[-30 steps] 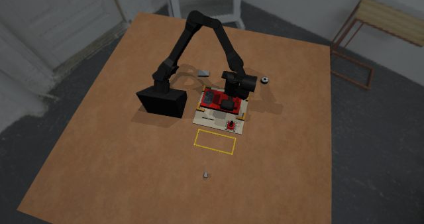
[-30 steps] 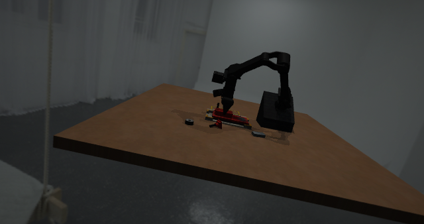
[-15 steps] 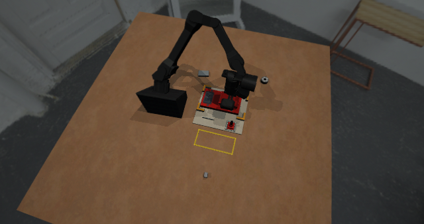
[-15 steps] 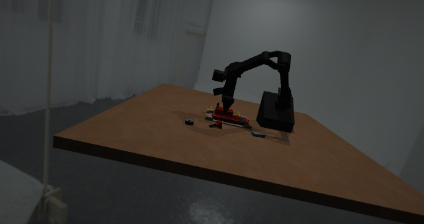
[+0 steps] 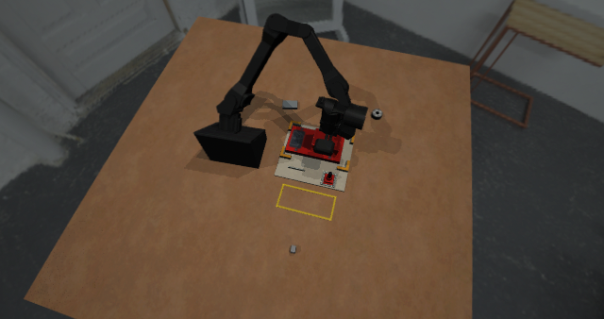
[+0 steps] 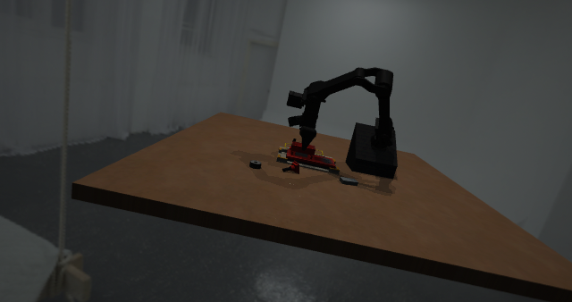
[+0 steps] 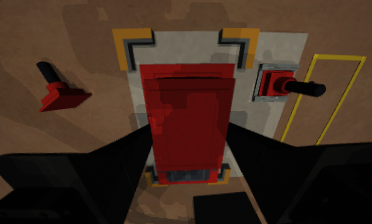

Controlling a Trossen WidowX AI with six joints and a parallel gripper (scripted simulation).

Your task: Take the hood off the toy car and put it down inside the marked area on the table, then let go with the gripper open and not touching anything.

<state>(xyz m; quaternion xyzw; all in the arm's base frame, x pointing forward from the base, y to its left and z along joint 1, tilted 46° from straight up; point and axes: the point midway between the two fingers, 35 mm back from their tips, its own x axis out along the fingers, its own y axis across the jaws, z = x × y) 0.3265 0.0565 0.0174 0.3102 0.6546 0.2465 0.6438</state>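
Right now the beige base plate is 4 cm below my gripper tip, 2 cm to the right of it and 2 cm behind it. From my gripper tip the other things lie so: grey piece: 37 cm to the right, 6 cm behind, 4 cm below; then black wheel: 18 cm to the left, 18 cm ahead, 5 cm below; then red hood: right at my gripper tip.
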